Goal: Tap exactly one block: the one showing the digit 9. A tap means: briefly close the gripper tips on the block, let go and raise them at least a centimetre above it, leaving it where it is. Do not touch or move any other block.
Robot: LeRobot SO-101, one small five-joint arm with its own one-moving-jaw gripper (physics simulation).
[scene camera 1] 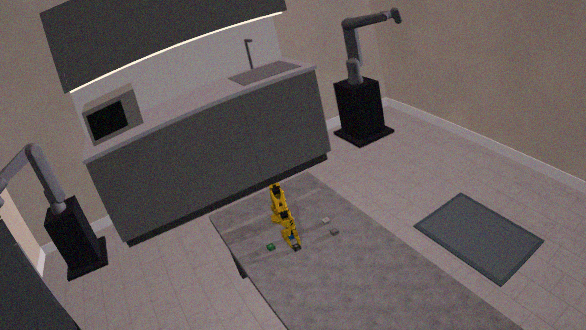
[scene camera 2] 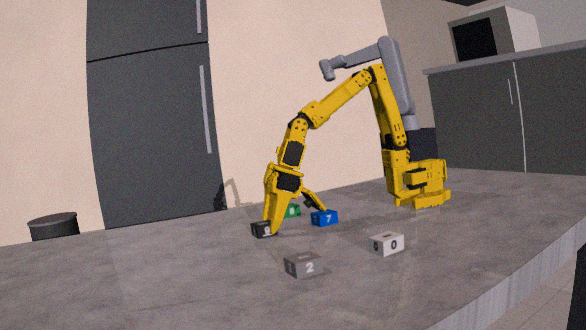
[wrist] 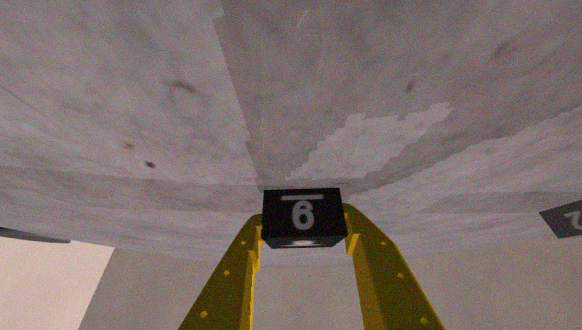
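The black block lies flat on the table; its top digit is upside down in the wrist view, with a bar above it, and reads as a 9 the other way up. My gripper is down at the block, with one jaw against each of its two sides, shut on it. In scene camera 2 a jaw tip covers part of the block's near side.
A blue block 7 lies under the wrist, toward the arm's base. A green block 8 lies to one side. A grey block 2 and a white block 0 lie on the other.
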